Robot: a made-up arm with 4 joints.
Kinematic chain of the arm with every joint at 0, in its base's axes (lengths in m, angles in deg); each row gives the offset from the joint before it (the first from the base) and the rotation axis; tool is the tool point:
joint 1: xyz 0 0 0.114 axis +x
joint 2: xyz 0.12 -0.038 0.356 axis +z
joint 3: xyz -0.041 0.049 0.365 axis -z
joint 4: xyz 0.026 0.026 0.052 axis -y
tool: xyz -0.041 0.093 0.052
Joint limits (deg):
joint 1: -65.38..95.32
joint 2: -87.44..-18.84
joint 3: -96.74..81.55
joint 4: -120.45..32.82
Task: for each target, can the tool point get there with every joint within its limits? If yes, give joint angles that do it. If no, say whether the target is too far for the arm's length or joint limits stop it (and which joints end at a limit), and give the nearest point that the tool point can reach.
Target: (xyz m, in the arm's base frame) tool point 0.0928 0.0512 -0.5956
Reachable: no: joint limits stop it (at a limit: joint 1, joint 2, joint 4) | nearest point 0.1516 -0.7653 -0.1021 | short by 0.956 m
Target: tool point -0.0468 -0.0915 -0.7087
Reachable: no: joint limits stop it (at a limit: joint 1, joint 2, joint 4) | nearest point 0.1290 -0.7656 -0.0980 | short by 0.926 m
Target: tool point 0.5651 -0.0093 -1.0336
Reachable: no: too far | nearest point 0.2164 -0.7659 -0.0946 | short by 1.255 m
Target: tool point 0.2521 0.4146 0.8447
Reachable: yes | joints -33.36 -73.48 45.53 -28.64
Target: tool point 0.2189 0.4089 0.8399
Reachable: yes | joints -35.34 -58.68 58.07 -71.09
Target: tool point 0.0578 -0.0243 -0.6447
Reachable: no: joint limits stop it (at a limit: joint 1, joint 2, joint 4) | nearest point 0.1457 -0.7653 -0.1014 | short by 0.923 m
